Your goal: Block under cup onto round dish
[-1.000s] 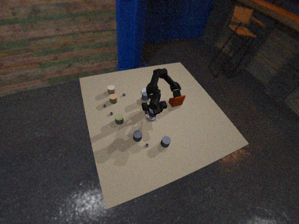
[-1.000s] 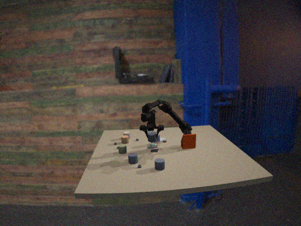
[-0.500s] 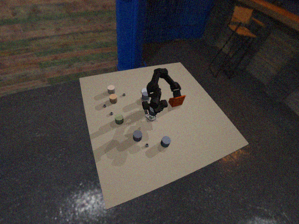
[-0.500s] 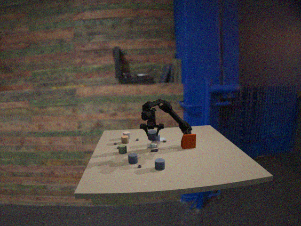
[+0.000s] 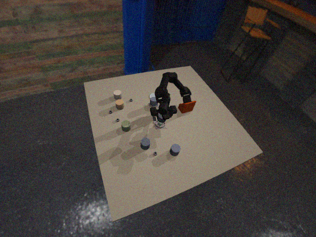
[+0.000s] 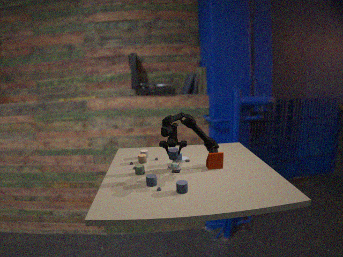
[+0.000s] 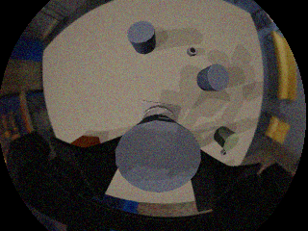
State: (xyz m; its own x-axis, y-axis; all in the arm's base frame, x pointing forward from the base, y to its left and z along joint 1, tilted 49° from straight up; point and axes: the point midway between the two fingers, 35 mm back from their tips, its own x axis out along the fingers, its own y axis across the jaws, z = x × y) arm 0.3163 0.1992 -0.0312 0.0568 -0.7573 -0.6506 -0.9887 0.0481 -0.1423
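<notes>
Now: the pale block 80 mm below my gripper tip and 10 mm to the right of it. Also, from my gripper tip: green cup: 250 mm ahead, 130 mm below, 80 mm to the right; then balance: 130 mm to the right, 130 mm below, 20 mm behind; then blue-grey cup: 280 mm to the right, 110 mm below, 40 mm behind.
</notes>
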